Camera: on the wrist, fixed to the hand. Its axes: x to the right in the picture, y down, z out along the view.
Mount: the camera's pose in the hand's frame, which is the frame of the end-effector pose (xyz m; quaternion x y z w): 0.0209 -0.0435 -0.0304 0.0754 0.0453 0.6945 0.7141
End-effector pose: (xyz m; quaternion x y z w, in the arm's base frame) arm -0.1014 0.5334 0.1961 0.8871 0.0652 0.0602 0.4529
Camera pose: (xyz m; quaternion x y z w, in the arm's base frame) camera -0.0885 0.5864 0.1795 0.7102 -0.5445 0.3928 0.2118
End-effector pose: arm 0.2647 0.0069 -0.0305 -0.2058 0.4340 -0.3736 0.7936
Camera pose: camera 0.2283 -0.0370 -0.0297 0.2312 0.4606 0.2423 0.8220
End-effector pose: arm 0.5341 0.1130 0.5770 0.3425 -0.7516 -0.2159 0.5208
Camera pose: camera 0.5703 0.0693 0.5717 -0.2284 -0.7672 0.2797 0.5301
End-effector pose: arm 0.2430 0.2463 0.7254 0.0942 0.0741 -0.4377 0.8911
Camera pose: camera 0.2196 0.2113 0.6869 0.2057 -0.0051 0.3050 0.9299
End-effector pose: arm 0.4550 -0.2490 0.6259 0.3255 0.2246 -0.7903 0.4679
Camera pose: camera 0.4184 -0.2213 0.5921 0.4595 -0.1041 -0.2416 0.8483
